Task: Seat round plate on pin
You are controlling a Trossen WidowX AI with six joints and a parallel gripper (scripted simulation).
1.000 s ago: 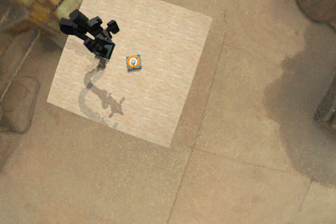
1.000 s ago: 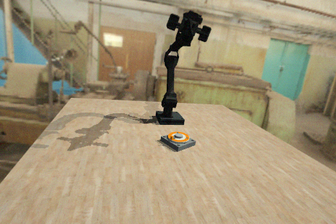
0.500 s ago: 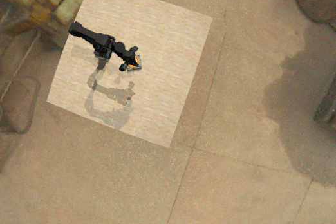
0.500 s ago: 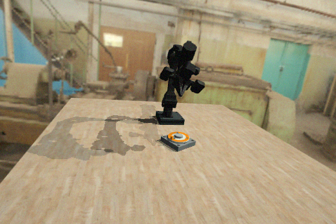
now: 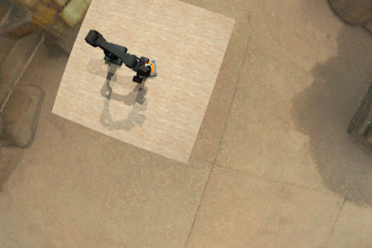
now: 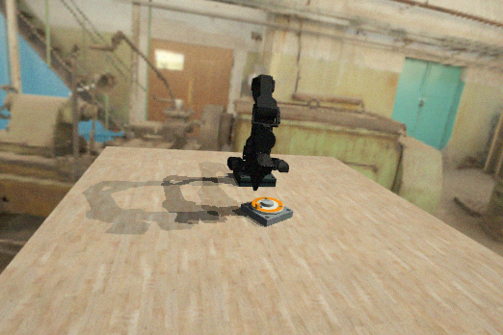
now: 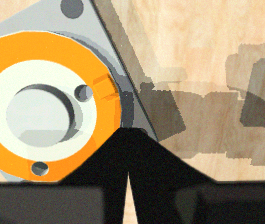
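Right now the round plate is 30 mm to the left of my gripper tip and 50 mm below it. Round my gripper tip: base (10 mm behind, 50 mm to the left, 60 mm below).
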